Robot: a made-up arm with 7 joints. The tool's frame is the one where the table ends. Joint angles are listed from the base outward.
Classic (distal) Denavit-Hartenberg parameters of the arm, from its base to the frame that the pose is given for. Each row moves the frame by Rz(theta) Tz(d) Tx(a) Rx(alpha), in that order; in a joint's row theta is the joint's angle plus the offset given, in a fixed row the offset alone. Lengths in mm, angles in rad.
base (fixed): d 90, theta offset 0, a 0, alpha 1.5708
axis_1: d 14, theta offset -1.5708, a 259, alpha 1.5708
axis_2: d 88, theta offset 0, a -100, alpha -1.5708
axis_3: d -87, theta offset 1.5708, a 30, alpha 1.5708
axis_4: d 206, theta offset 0, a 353, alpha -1.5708
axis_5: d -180, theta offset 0, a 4, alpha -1.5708
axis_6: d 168, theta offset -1.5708, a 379, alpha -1.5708
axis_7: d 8, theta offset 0, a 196, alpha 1.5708
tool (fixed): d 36, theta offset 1.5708, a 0, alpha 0
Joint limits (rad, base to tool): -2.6..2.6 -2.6..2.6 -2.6..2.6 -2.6..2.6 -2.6..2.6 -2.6..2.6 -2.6..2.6
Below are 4 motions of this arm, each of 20 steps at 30 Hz.
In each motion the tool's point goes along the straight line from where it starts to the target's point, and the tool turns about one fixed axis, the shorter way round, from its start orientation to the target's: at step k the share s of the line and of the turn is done. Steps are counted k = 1, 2, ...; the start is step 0. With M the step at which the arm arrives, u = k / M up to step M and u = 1 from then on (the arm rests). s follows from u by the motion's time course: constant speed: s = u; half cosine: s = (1 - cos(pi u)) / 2; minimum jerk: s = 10 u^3 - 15 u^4 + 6 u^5.
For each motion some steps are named. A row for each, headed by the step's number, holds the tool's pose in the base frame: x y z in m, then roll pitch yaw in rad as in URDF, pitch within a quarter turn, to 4 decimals.
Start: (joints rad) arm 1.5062 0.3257 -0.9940 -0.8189 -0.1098 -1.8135 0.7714
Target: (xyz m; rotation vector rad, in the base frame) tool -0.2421 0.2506 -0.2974 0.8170 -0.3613 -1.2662
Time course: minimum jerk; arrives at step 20
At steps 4, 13, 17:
4: -0.0095 0.2486 -0.2445 1.0817 -0.2864 -1.3772
13: -0.1840 0.2501 -0.2842 0.8758 0.0685 -1.2830
17: -0.2355 0.2505 -0.2959 0.8204 0.1759 -1.2689

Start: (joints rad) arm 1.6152 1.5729 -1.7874 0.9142 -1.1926 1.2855 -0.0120
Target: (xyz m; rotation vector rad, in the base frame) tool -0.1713 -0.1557 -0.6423 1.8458 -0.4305 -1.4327
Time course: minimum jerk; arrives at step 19
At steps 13, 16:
13: -0.1759 -0.1769 -0.6621 1.6306 0.6850 -1.1018
16: -0.1721 -0.1592 -0.6456 1.6892 0.7380 -1.1192

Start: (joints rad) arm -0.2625 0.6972 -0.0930 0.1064 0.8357 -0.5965 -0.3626
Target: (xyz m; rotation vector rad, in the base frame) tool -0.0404 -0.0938 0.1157 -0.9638 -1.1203 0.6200
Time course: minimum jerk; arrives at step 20
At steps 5, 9, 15, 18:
5: -0.1984 -0.2301 -0.0845 -0.9091 -0.7287 0.0027
9: -0.1450 -0.1840 -0.0168 -1.1353 -0.7027 0.4404
15: -0.0586 -0.1095 0.0926 -1.3987 -0.5276 1.0619
18: -0.0419 -0.0951 0.1138 -1.4299 -0.4808 1.1672

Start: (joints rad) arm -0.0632 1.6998 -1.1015 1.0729 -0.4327 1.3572 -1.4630
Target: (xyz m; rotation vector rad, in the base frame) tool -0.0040 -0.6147 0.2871 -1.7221 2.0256 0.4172
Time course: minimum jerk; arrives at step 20
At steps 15, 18, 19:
15: 0.0121 -0.5837 0.3050 -3.0303 0.5152 -1.6533
18: -0.0027 -0.6121 0.2886 -3.0714 0.5402 -1.7088
19: -0.0038 -0.6144 0.2873 -3.0747 0.5420 -1.7133

